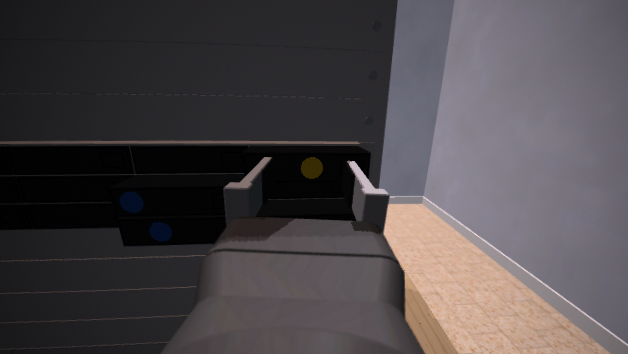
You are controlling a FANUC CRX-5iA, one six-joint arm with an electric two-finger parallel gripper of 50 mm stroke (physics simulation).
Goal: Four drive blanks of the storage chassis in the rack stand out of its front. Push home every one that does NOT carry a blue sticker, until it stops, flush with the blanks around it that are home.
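Frame: origin at the arm's base, x ahead, y left, z up, level; centimetres.
Seen in the pictures: gripper, between the fingertips: (309, 173).
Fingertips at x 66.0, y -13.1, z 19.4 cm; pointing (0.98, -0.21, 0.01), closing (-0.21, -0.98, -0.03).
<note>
A point is followed by its place in that frame.
The blank with a yellow sticker (287, 175) @(x 68.9, y -11.8, z 18.4 cm) stands out at the right end of the chassis's top row. Below it, the top of another protruding blank (310, 207) @(x 70.2, y -14.1, z 14.7 cm) shows; its front is hidden behind my gripper. To the left, a blank with a blue sticker (175, 202) @(x 69.9, y -2.3, z 16.1 cm) stands out in the middle row, and another blue-stickered blank (195, 231) @(x 69.8, y -3.6, z 13.3 cm) stands out directly under it. My gripper (309, 173) @(x 66.0, y -13.1, z 19.3 cm) is open and empty, its fingertips in front of the yellow-stickered blank, one towards each side of its sticker. The gap between fingertips and blank cannot be judged.
Blanks that sit back in the chassis (70, 160) @(x 74.6, y 8.0, z 19.1 cm) fill the left part of the rows. Dark rack panels (190, 70) @(x 74.9, y -3.4, z 27.2 cm) lie above and more panels (75, 275) @(x 76.6, y 12.4, z 5.1 cm) below. A blue-grey wall (530, 125) stands at the right, above a tan tiled floor (450, 250).
</note>
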